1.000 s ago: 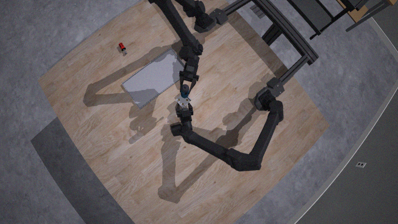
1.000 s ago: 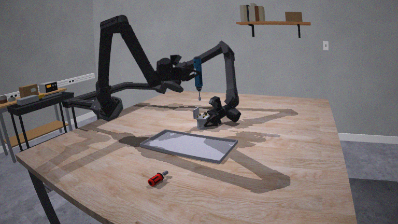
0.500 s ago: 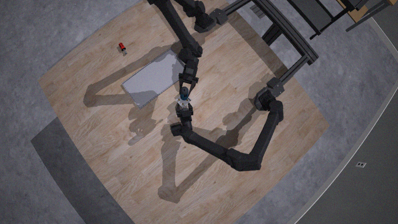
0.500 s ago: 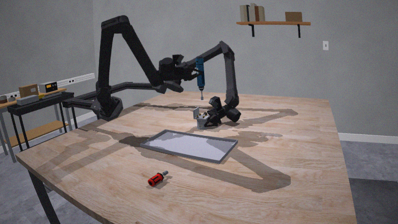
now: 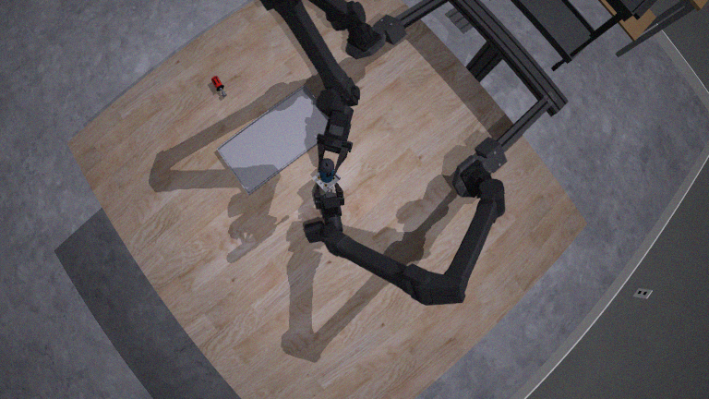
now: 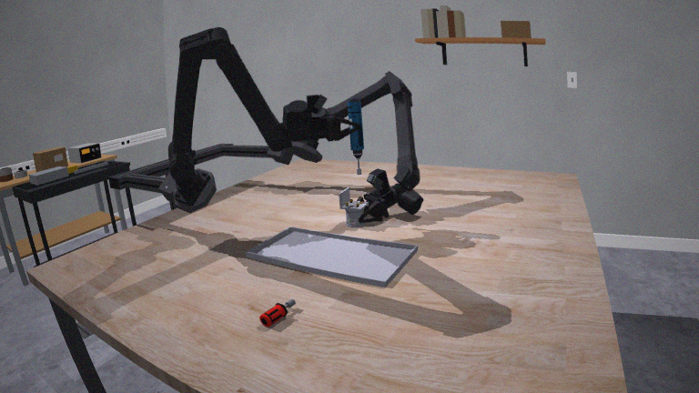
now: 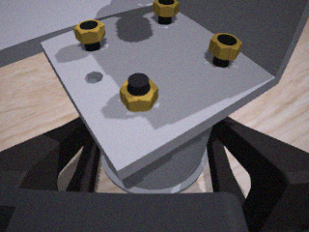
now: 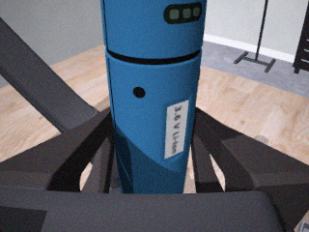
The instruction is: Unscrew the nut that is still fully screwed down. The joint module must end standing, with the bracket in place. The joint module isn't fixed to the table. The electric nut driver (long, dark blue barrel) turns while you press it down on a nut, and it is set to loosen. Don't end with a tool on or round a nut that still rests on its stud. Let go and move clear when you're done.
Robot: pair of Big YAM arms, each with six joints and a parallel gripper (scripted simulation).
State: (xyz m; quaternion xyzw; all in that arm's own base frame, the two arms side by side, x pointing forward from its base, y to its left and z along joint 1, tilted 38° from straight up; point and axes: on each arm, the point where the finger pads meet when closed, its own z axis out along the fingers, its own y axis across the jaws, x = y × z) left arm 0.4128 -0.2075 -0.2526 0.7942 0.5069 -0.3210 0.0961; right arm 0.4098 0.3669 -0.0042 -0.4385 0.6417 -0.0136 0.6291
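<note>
The joint module lies 10 mm above my left hand. From my left hand the other things lie so: driver tip 160 mm above, 20 mm to the left, 10 mm ahead; grey bracket plate 50 mm above; nut 50 mm above, 20 mm to the left, 10 mm ahead.
</note>
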